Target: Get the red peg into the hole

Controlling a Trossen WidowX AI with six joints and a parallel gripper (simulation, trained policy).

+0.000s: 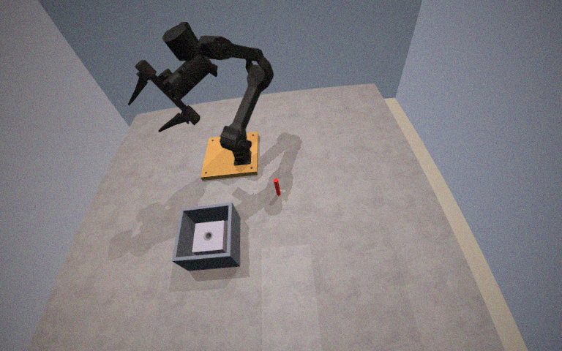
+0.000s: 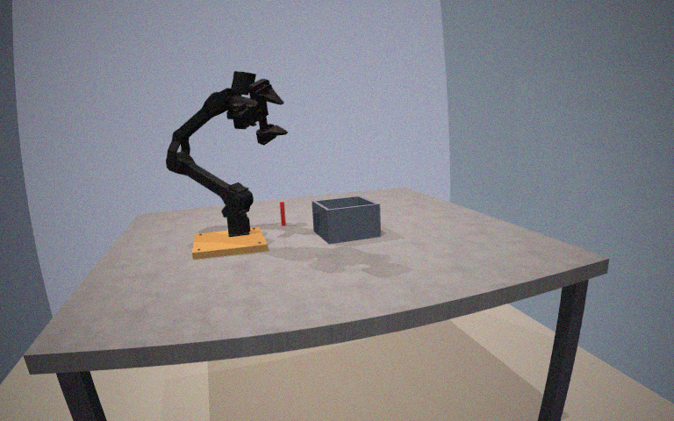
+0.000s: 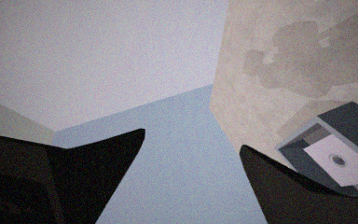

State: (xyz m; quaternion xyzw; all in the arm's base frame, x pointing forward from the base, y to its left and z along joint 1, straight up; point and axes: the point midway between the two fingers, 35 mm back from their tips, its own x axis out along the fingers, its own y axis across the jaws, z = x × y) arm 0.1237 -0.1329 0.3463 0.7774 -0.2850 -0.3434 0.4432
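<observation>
Right now the red peg is 2 cm ahead of my gripper tip, 29 cm to the left of it and 32 cm below it. Also, from my gripper tip: grey box 18 cm ahead, 8 cm to the left, 33 cm below; then white plate 18 cm ahead, 8 cm to the left, 31 cm below.
</observation>
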